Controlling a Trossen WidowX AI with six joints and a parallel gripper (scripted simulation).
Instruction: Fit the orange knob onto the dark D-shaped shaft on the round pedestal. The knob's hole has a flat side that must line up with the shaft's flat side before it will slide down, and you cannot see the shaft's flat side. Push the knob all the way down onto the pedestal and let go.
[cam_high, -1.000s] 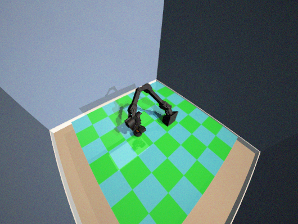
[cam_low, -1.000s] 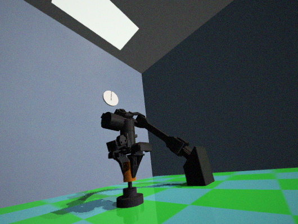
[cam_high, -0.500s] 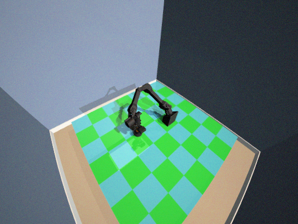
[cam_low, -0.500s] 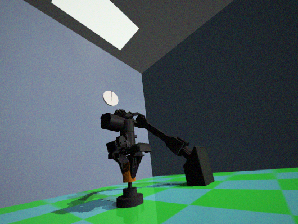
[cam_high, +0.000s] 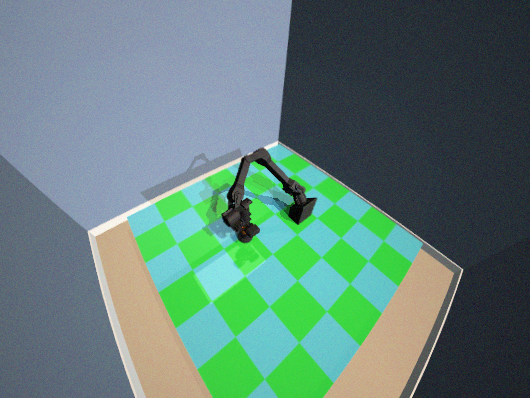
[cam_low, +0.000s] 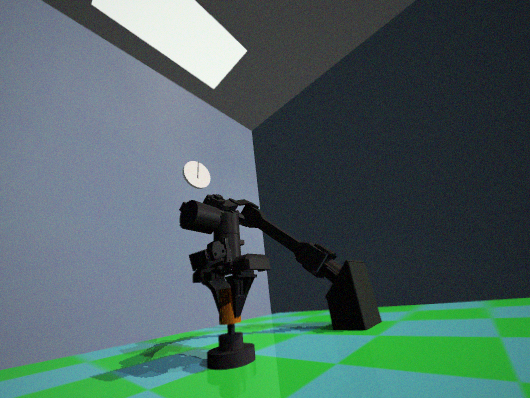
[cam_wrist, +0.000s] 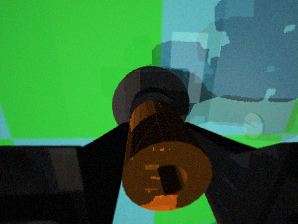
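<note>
The orange knob is 2 cm above my gripper tip. The rest, counted from my gripper tip: pedestal: 4 cm below.
</note>
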